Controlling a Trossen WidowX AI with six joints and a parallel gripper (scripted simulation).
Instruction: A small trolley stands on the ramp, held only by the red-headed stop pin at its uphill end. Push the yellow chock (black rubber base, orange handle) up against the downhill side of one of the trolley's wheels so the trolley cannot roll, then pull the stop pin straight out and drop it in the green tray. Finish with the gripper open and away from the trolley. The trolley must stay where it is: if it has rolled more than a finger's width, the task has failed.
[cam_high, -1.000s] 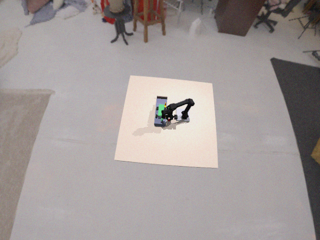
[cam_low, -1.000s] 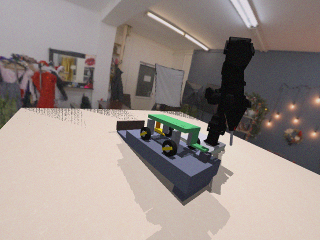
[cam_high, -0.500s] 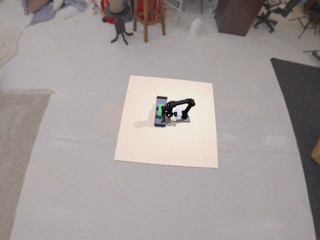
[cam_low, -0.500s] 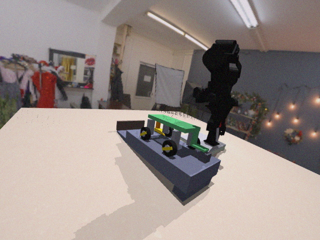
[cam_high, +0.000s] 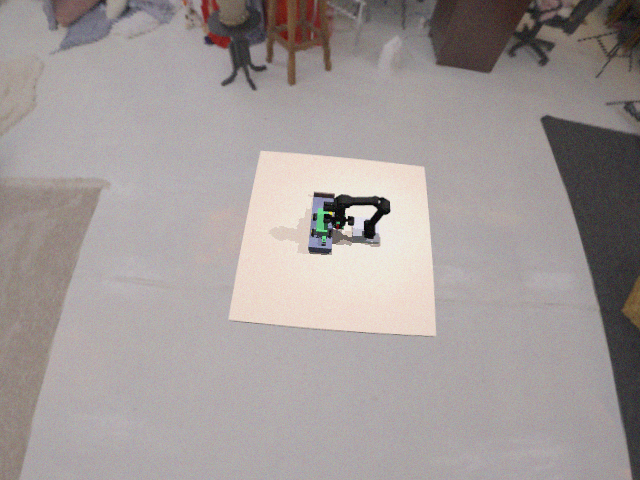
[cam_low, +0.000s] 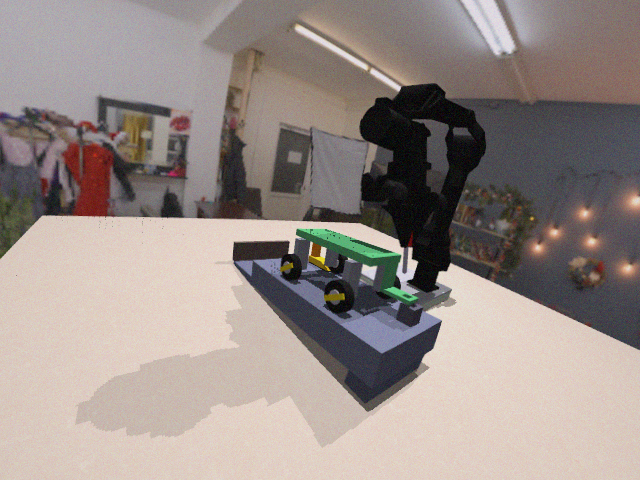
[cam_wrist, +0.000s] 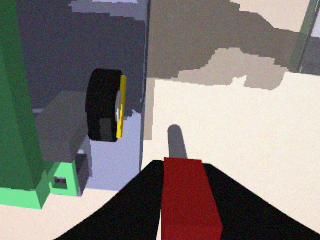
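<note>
Now: the green tray 1 cm behind my gripper tip, 14 cm to the right of it and 17 cm below it. Round my gripper tip: green-decked trolley: 10 cm ahead, 4 cm to the right, 5 cm below; then red-headed stop pin: right at my gripper tip; then blue-grey ramp: 10 cm ahead, 4 cm to the right, 12 cm below.
</note>
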